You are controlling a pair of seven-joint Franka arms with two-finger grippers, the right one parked.
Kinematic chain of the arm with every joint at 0, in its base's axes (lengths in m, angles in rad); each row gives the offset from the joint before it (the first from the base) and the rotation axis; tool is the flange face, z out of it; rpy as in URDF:
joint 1: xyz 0 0 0.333 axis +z
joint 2: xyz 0 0 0 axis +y
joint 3: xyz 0 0 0.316 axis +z
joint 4: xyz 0.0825 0 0 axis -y
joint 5: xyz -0.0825 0 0.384 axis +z
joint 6: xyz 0 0 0 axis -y
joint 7: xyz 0.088 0 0 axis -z
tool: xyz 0 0 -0.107 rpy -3.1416 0 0
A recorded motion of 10 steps. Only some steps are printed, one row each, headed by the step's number.
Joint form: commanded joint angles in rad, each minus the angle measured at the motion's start. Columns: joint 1, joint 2, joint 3, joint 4, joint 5, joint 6, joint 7.
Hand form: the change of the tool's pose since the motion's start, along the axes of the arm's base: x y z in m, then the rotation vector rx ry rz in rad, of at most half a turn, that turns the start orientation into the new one. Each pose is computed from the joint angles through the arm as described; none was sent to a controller.
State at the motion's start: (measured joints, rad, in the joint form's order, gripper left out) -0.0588 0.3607 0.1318 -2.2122 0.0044 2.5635 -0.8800
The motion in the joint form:
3: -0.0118 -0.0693 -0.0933 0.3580 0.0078 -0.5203 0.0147
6: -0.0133 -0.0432 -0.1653 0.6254 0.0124 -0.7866 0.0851
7: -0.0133 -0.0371 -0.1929 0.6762 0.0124 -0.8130 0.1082
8: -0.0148 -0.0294 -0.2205 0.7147 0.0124 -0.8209 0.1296
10: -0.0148 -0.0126 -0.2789 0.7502 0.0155 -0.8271 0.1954
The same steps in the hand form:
3: 0.0624 -0.0614 0.1428 -0.0293 0.0958 -0.1125
6: 0.0865 -0.1050 0.2282 -0.0461 0.1242 -0.2518
7: 0.0903 -0.1209 0.2462 -0.0545 0.1066 -0.3012
8: 0.0934 -0.1378 0.2590 -0.0633 0.0841 -0.3506
10: 0.0937 -0.1704 0.2656 -0.0820 0.0720 -0.4720

